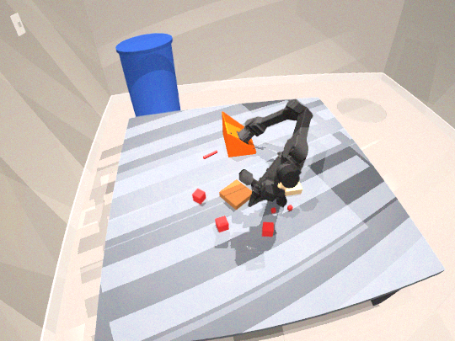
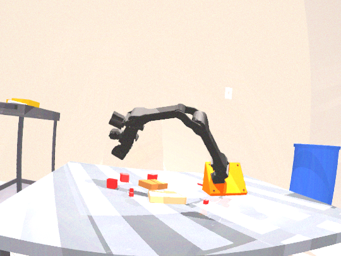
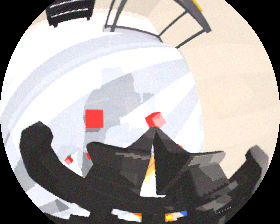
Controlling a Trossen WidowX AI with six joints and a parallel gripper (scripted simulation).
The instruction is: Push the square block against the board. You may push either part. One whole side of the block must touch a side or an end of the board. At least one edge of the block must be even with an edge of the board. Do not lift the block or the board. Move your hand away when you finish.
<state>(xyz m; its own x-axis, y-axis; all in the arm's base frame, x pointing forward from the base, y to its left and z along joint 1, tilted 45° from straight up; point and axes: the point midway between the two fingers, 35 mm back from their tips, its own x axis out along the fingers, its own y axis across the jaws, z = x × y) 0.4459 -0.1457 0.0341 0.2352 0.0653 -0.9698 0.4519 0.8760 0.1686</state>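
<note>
My gripper tip is now 170 mm past the square block and 130 mm above it. The rest, counted from my gripper tip: red stick (450 mm behind, 60 mm to the right, 140 mm below); then board (180 mm behind, 230 mm to the left, 130 mm below).
</note>
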